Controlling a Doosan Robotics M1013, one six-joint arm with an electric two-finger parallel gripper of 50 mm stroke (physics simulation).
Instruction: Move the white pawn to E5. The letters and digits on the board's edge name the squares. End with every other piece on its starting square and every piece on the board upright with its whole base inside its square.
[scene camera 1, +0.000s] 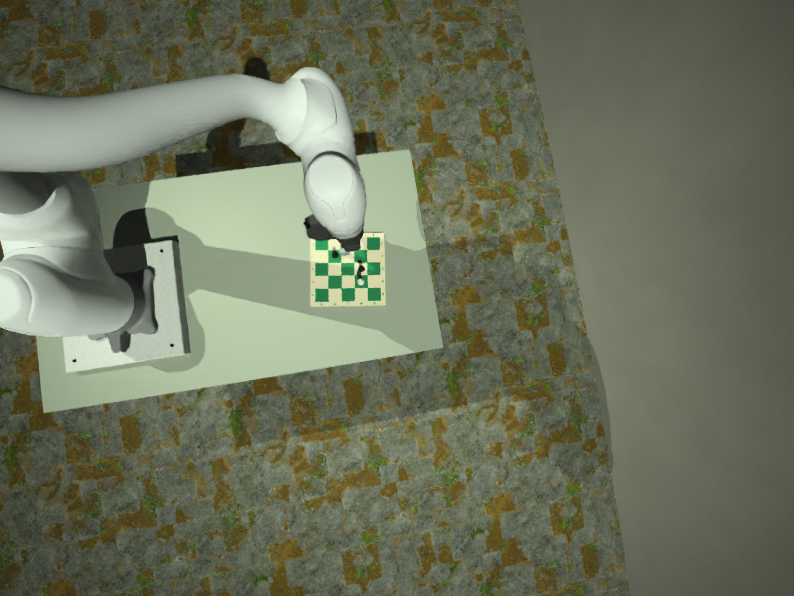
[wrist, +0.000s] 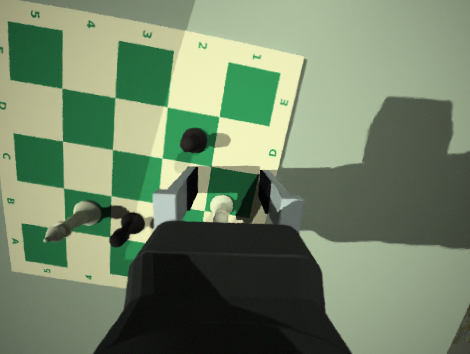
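Seen in the pictures: gripper, fingertip midpoint: (wrist: 228, 181); arm's base, origin of the base link: (scene camera 1: 123, 304).
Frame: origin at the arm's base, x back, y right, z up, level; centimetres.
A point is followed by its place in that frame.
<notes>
The white pawn (wrist: 221, 206) @[z -1.0, x -63.7, y -10.8 cm] stands between my fingers in the wrist view, with its base toward the low left part of green square C1; my gripper body hides its lower surroundings. I cannot tell if the base crosses the square's edge. My gripper (scene camera 1: 349, 245) @[z -2.3, x -62.1, y -11.2 cm] (wrist: 228, 181) @[z -2.3, x -62.1, y -11.2 cm] is open, its fingers apart on either side of the pawn and holding nothing. The chessboard (scene camera 1: 316, 301) @[z -2.3, x -52.4, y 4.7 cm] (wrist: 17, 266) @[z -2.3, x -71.7, y 7.3 cm] lies under it. Square E5 (scene camera 1: 321, 295) @[z -2.3, x -54.0, y 3.1 cm] (wrist: 35, 55) @[z -2.3, x -54.1, y 3.1 cm] is green, at the board's corner, and bears no piece.
A black pawn (scene camera 1: 334, 254) @[z 0.6, x -59.2, y -7.9 cm] (wrist: 194, 140) @[z 0.5, x -58.8, y -8.7 cm] stands upright on D2. A tall white piece (scene camera 1: 360, 280) @[z 1.4, x -65.8, y 0.4 cm] (wrist: 86, 213) @[z -1.4, x -65.4, y -0.2 cm] stands on B4. Another black piece (scene camera 1: 361, 268) @[z 0.6, x -66.4, y -3.1 cm] (wrist: 132, 223) @[z -1.4, x -65.9, y -3.8 cm] stands beside it on B3. The arm's mounting plate (scene camera 1: 168, 301) @[z 0.0, x -12.3, y 0.5 cm] is at the left of the pale table (scene camera 1: 256, 346) @[z -2.9, x -34.0, y 15.8 cm].
</notes>
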